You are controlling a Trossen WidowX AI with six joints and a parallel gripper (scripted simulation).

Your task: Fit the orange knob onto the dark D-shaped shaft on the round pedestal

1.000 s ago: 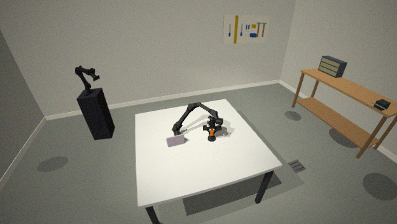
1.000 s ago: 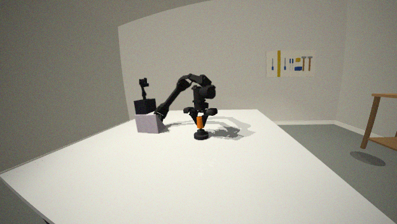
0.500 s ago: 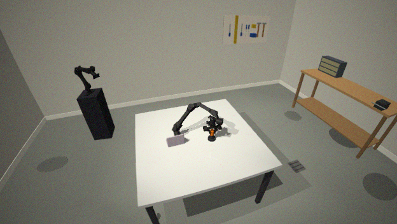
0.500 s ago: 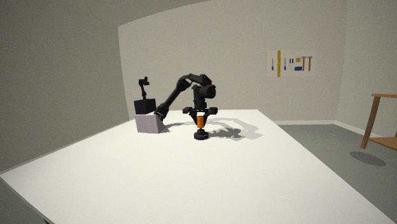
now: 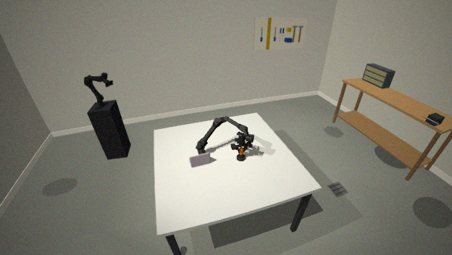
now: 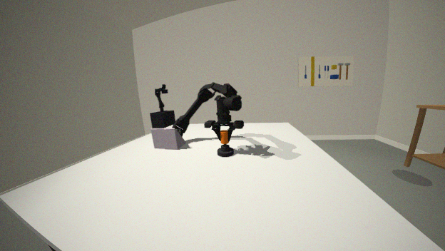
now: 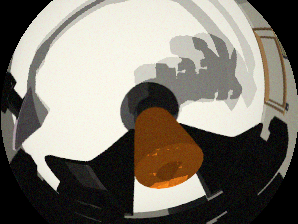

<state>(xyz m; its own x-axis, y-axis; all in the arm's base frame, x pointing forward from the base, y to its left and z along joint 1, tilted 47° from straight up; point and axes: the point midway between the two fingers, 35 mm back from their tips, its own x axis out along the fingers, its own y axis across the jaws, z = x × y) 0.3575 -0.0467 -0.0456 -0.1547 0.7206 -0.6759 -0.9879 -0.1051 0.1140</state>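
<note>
Right now my gripper tip is 20 mm below the orange knob. Also, from my gripper tip: dark round pedestal (40 mm below).
</note>
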